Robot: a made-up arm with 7 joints.
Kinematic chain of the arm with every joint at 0, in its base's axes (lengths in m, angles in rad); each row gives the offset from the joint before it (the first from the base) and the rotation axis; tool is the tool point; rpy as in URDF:
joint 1: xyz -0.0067 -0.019 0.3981 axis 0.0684 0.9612 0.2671
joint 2: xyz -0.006 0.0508 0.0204 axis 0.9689 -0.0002 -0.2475
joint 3: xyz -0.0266 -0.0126 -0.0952 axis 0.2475 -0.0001 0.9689
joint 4: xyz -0.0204 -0.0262 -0.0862 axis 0.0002 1 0
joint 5: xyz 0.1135 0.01 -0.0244 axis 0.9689 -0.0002 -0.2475
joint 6: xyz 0.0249 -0.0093 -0.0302 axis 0.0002 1 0
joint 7: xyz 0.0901 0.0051 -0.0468 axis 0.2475 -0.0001 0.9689
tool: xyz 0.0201 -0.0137 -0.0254 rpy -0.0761 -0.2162 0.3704
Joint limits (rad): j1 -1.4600..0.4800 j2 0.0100..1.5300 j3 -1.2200..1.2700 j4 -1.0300..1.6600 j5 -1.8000..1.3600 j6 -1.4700..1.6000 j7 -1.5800..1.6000
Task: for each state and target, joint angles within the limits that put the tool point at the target. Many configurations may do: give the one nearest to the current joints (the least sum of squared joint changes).
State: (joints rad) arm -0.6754 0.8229 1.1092 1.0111 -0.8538 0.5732 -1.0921
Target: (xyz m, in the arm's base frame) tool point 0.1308 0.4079 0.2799
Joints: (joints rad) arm -0.2483 1.1803 1.2700 1.0403 -0.7031 0.3745 -1.0523
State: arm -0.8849 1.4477 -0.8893 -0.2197 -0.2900 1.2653 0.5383
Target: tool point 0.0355 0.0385 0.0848
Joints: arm -0.4667 0.8590 -1.1686 -0.4574 -0.5680 1.1093 0.4862
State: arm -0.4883 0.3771 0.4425 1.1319 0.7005 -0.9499 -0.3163
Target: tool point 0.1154 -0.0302 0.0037
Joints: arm -0.3248 0.0100 0.3103 1.2954 0.7562 -0.9950 -0.3439
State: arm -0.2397 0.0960 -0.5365 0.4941 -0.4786 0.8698 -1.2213
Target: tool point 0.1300 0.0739 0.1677
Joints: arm -0.3380 0.7950 -0.0955 -0.2093 -0.7564 1.3646 -1.4967
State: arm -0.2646 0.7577 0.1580 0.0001 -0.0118 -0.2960 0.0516
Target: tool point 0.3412 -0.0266 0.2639
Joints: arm -0.7406 0.3241 -0.1459 0.2067 -0.0541 -0.1923 0.0582
